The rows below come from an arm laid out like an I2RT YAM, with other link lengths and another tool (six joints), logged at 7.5 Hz.
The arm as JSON. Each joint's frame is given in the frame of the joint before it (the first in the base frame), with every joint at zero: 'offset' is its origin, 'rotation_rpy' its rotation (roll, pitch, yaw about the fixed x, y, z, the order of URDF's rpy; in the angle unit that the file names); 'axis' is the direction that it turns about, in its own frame. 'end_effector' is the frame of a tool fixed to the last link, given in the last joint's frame.
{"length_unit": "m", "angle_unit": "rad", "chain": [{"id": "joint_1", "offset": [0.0, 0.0, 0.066], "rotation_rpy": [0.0, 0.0, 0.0], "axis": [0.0, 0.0, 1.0]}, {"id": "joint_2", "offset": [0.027, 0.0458, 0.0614], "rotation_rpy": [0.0, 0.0, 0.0], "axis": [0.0, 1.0, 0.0]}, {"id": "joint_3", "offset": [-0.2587, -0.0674, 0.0], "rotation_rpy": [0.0, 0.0, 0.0], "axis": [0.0, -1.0, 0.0]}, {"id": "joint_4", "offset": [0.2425, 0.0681, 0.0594], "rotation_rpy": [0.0, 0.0, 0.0], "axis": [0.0, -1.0, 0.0]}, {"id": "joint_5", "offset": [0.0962, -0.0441, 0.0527], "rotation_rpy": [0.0, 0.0, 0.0], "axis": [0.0, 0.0, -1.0]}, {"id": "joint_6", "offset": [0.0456, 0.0, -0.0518], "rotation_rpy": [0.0, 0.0, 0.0], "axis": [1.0, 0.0, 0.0]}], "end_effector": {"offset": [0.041, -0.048, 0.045], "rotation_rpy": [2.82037, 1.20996, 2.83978]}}
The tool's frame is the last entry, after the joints.
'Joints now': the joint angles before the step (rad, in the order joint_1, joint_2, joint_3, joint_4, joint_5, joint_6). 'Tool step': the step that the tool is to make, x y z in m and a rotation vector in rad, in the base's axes. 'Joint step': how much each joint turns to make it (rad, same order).
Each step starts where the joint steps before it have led.
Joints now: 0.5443, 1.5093, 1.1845, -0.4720, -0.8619, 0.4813
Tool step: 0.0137, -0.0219, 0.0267, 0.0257, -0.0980, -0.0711
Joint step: -0.0554, -0.0502, 0.0038, 0.0345, 0.0293, -0.0125
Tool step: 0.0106, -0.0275, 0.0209, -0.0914, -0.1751, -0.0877
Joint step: -0.0408, -0.0462, 0.0022, -0.0225, 0.1391, -0.1288
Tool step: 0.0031, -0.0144, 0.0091, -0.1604, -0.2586, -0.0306
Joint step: -0.0047, -0.0468, -0.0770, 0.0664, 0.1790, -0.2253
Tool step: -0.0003, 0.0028, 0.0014, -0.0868, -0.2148, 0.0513
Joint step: 0.0027, -0.0206, -0.1010, 0.1488, 0.0585, -0.1894
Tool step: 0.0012, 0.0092, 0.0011, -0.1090, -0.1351, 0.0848
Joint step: -0.0002, 0.0233, -0.0054, 0.0181, 0.0153, -0.1970
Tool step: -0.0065, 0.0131, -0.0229, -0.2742, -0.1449, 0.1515
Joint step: 0.0004, 0.0442, -0.0038, -0.0862, 0.0699, -0.3679
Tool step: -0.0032, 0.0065, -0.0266, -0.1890, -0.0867, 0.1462
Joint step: -0.0191, 0.0537, -0.0092, -0.0377, 0.0271, -0.2822
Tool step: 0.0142, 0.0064, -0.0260, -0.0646, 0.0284, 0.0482
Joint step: -0.0125, 0.1093, 0.0459, -0.0166, -0.0035, -0.0817
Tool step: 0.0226, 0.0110, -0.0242, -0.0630, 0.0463, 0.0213
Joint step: -0.0004, 0.1427, 0.1070, -0.0463, 0.0189, -0.0429
